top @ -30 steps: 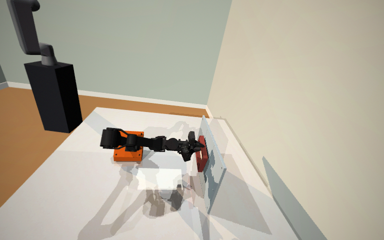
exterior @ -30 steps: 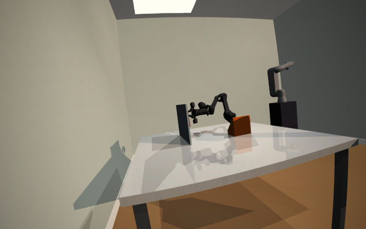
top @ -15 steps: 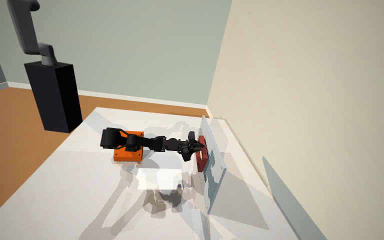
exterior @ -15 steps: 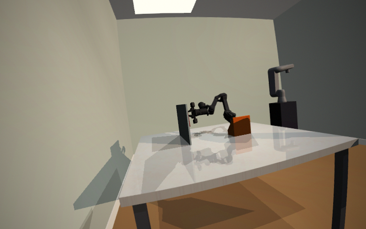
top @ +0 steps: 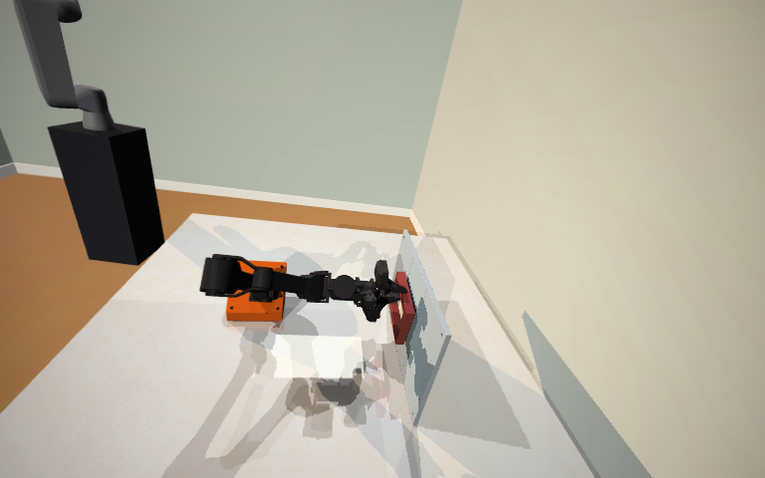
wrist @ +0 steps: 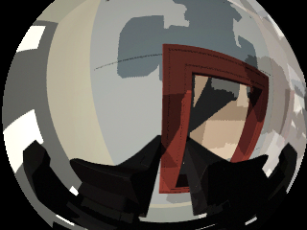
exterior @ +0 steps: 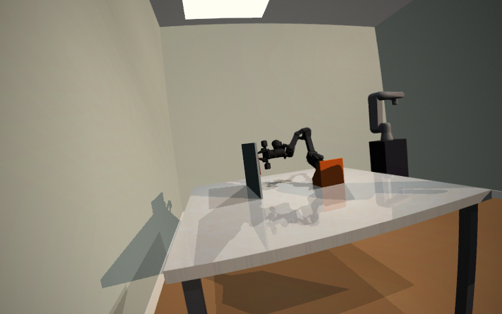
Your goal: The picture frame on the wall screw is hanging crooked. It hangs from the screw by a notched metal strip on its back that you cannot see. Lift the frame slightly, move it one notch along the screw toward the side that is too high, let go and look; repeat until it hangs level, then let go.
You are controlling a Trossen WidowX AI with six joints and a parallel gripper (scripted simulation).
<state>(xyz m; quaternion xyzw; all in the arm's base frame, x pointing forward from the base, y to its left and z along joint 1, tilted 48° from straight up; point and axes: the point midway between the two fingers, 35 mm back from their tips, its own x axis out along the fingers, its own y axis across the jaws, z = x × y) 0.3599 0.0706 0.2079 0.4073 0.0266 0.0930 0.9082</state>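
Right now my gripper tip is 10 mm to the right of the red picture frame and 50 mm above it. From my gripper tip the other things lie so: grey wall panel 20 mm ahead, 70 mm below.
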